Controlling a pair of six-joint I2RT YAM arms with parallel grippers.
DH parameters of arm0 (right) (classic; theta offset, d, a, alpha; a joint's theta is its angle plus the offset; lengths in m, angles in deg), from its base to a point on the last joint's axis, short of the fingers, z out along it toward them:
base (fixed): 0 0 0 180
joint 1: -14.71 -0.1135 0.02 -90
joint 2: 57.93 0 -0.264 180
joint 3: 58.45 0 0.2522 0
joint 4: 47.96 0 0.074 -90
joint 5: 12.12 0 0 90
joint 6: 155.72 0.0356 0 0
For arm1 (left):
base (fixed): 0 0 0 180
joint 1: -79.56 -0.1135 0.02 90
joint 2: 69.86 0 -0.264 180
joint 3: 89.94 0 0.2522 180
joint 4: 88.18 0 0.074 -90
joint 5: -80.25 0 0 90
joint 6: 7.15 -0.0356 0 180
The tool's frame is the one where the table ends.
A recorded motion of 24 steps. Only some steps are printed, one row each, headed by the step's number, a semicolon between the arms.
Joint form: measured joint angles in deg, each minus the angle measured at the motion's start. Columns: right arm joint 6, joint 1, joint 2, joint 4, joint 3, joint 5; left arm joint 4, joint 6, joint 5, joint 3, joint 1, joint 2.
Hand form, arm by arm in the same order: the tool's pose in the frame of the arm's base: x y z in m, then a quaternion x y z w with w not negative. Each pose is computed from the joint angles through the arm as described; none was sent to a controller.
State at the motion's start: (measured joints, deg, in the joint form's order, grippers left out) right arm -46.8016 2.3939 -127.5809 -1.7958 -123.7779 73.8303; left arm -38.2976 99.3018 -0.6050 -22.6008 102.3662 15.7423
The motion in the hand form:
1: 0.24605 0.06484 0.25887 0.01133 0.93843 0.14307 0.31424; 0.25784 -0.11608 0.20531 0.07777 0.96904 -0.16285 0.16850
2: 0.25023 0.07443 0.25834 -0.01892 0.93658 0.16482 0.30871; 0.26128 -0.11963 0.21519 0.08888 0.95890 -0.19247 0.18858
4: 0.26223 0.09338 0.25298 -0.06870 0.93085 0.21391 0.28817; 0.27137 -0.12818 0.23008 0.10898 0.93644 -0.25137 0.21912
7: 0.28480 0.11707 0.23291 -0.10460 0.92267 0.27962 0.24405; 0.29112 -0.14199 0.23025 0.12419 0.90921 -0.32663 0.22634
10: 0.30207 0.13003 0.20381 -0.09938 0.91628 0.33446 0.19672; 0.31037 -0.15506 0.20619 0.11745 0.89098 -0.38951 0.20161
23: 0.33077 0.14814 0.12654 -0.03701 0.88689 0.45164 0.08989; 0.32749 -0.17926 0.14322 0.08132 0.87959 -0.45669 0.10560
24: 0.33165 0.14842 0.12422 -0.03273 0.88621 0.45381 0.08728; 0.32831 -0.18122 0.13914 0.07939 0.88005 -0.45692 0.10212
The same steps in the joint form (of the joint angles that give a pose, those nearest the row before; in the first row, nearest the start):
1: -1.33 -1.55 -1.05 -0.68 -0.83 -2.36; -1.25 -0.31 2.29 0.70 0.00 -0.94
2: -2.58 -3.02 -2.60 -1.55 -1.66 -5.03; -3.06 -0.61 4.96 1.66 0.06 -1.62
4: -4.15 -5.36 -7.02 -3.61 -3.58 -11.21; -7.28 -0.59 10.64 3.83 0.18 -1.31
7: -3.98 -7.37 -15.41 -7.45 -6.14 -19.65; -14.16 1.18 18.82 6.14 0.24 2.93
10: -1.09 -7.80 -22.80 -12.28 -6.60 -26.69; -22.58 5.27 26.05 6.32 0.35 9.60
23: 11.30 -7.78 -39.47 -28.57 -5.90 -41.62; -32.98 14.03 35.08 6.38 2.08 22.69
24: 11.96 -7.76 -39.98 -29.18 -5.90 -41.83; -33.59 14.45 35.08 6.49 2.29 23.54

